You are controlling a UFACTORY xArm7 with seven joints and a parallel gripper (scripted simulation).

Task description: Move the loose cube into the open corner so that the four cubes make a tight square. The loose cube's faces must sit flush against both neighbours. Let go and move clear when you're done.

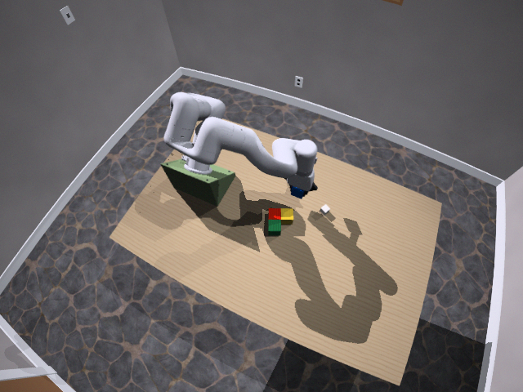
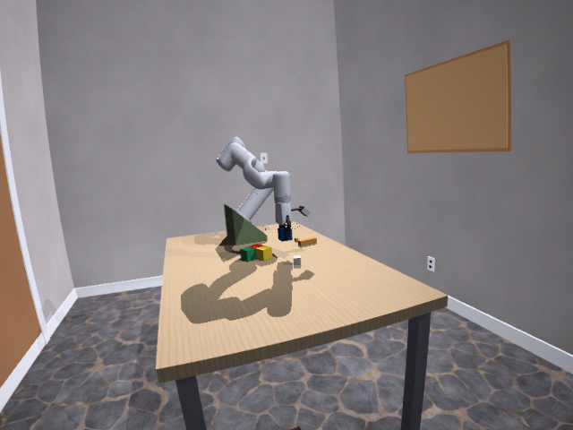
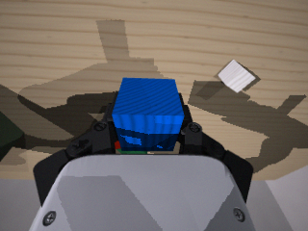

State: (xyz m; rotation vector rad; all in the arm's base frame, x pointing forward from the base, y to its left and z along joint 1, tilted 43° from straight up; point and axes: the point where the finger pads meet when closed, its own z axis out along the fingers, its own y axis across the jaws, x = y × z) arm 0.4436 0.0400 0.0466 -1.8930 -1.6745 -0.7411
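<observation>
Now: hand 100 mm to the left of the yellow cube, 70 mm above it and 20 mm past it. The rest, counted from my hand: small white cube: 130 mm ahead, 90 mm below, 10 mm to the right; then blue cube: right at my hand; then green cube: 170 mm to the right, 70 mm below, 50 mm behind.
</observation>
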